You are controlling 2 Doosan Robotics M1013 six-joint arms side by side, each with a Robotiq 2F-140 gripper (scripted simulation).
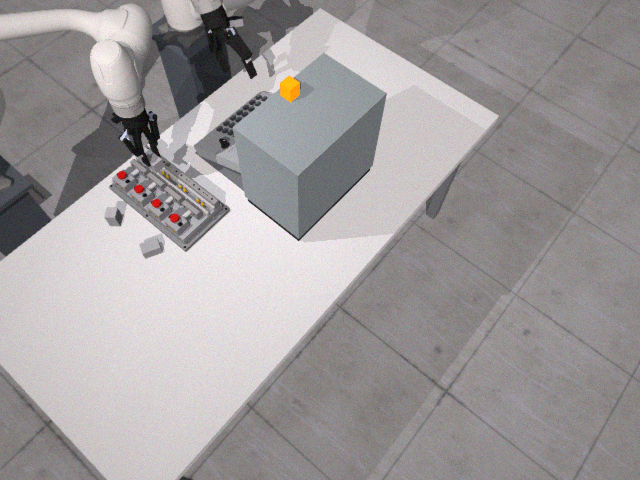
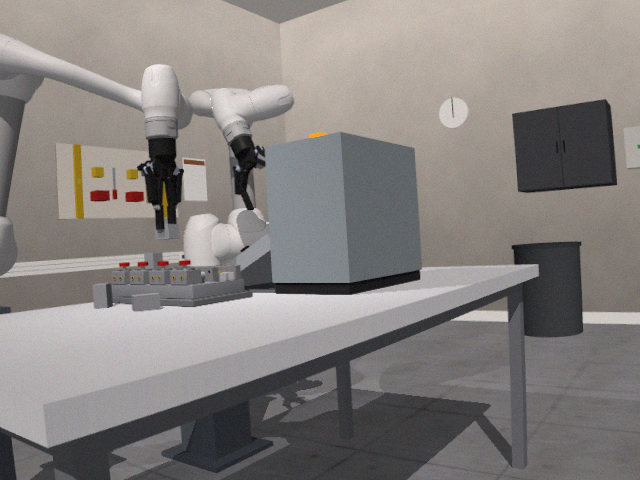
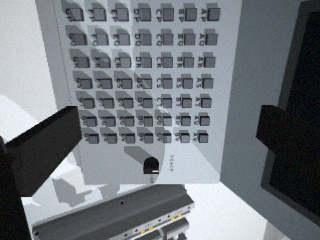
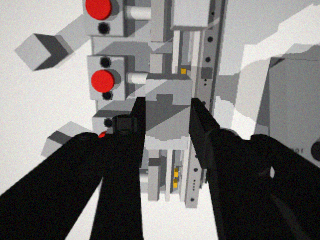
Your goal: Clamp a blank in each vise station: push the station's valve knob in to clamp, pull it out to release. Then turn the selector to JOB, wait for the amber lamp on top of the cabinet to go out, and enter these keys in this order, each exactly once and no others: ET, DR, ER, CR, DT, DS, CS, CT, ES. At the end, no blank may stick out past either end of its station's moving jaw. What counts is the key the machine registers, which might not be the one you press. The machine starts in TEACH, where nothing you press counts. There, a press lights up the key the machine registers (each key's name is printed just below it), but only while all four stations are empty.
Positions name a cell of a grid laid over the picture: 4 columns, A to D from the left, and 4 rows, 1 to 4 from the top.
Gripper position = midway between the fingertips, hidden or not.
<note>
In view: the left gripper (image 1: B1), the right gripper (image 2: B2), a grey blank (image 4: A1) and a grey blank (image 4: C2).
The left gripper is seen too in image 2 (image 2: B2) and in image 3 (image 3: C3). The right gripper shows as well in image 1 (image 1: A2) and in image 4 (image 4: C2).
</note>
